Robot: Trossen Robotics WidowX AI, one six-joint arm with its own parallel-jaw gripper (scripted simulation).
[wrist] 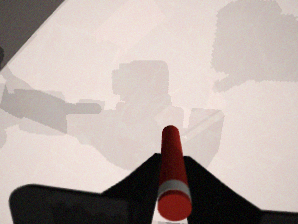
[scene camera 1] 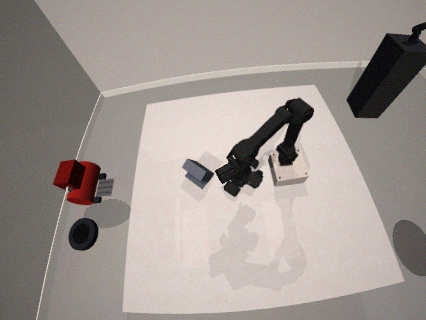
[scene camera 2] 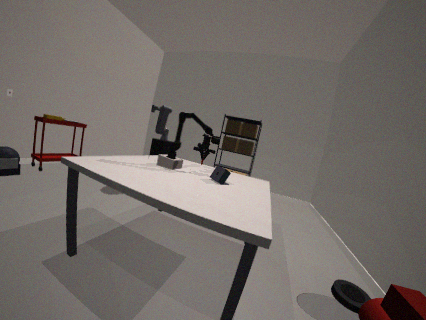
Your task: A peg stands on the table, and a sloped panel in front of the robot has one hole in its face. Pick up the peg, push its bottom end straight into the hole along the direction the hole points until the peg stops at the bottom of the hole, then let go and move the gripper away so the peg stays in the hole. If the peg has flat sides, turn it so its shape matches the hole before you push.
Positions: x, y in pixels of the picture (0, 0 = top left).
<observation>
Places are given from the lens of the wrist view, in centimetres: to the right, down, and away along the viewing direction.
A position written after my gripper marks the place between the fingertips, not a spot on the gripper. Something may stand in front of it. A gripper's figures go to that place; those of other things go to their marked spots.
my gripper (wrist: 171, 161): 1, 3, 11
red round peg (wrist: 173, 193): 1, 3, 7
</observation>
